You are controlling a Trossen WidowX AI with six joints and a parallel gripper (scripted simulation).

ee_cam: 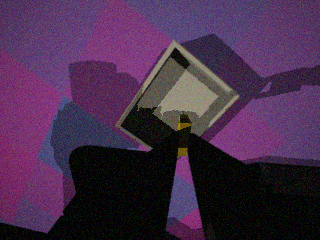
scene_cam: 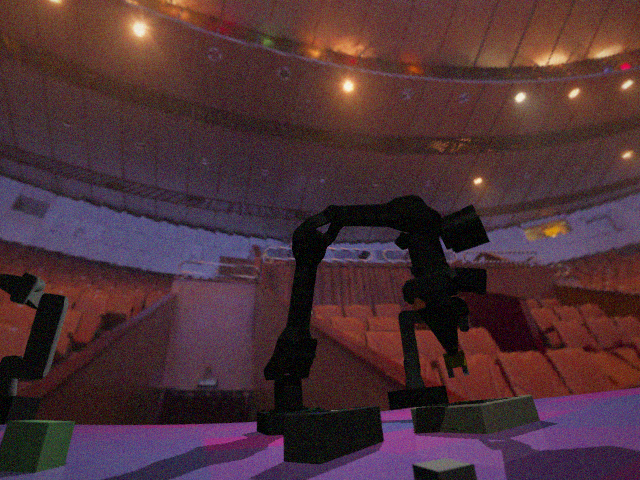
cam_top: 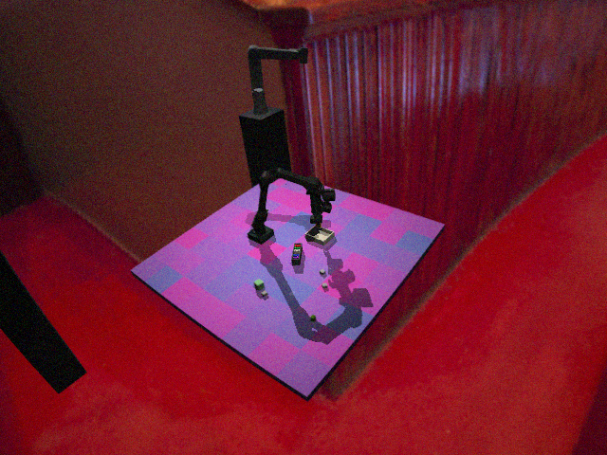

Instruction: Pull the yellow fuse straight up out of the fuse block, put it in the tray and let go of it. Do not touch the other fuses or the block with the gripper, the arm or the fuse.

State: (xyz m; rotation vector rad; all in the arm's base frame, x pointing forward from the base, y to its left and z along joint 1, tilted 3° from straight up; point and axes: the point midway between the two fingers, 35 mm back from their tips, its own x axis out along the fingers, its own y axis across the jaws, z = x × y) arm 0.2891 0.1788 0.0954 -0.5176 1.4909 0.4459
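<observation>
Right now my gripper tip is 1 cm to the right of the pale square tray and 9 cm above it. The rest, counted from my gripper tip: yellow fuse (1 cm below); green cube (48 cm to the right, 8 cm below).
</observation>
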